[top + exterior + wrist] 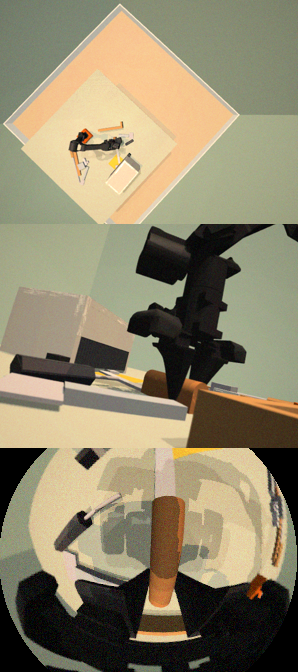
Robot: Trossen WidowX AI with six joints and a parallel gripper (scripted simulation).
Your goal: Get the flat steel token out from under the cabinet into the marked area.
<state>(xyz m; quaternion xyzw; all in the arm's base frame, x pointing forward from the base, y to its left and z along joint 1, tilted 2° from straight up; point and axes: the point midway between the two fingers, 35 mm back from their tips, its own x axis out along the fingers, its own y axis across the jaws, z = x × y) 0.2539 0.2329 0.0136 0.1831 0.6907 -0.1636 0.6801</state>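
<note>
My gripper tip is now 120 mm short of the dark screwdriver and 70 mm to the right of it. The rest, counted from my gripper tip: token 250 mm ahead, 180 mm to the right; then orange stick 510 mm to the right, 60 mm behind.
</note>
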